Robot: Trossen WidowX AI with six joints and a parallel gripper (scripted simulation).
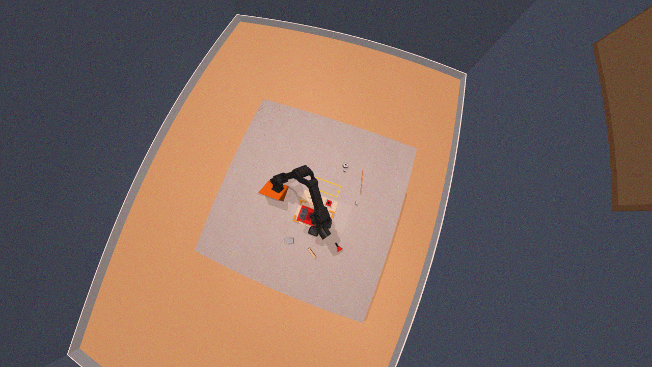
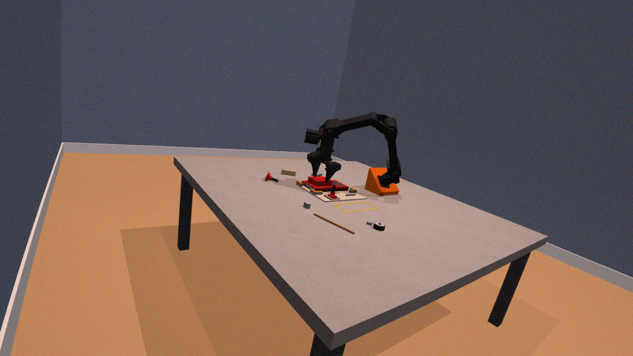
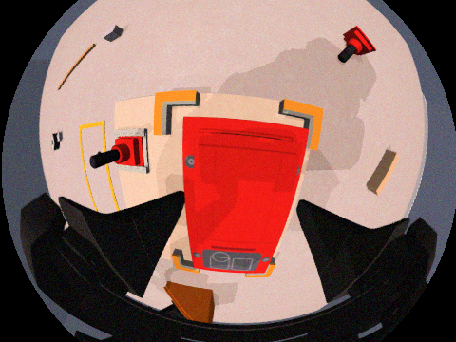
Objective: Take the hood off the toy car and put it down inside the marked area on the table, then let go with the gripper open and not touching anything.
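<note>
Right now the red hood is 1 cm below my gripper tip. Also, from my gripper tip: tan block 22 cm to the right, 6 cm ahead, 3 cm below; thin wooden stick 37 cm to the left, 14 cm ahead, 4 cm below; white wheel 43 cm to the left, 4 cm below, 1 cm behind.
</note>
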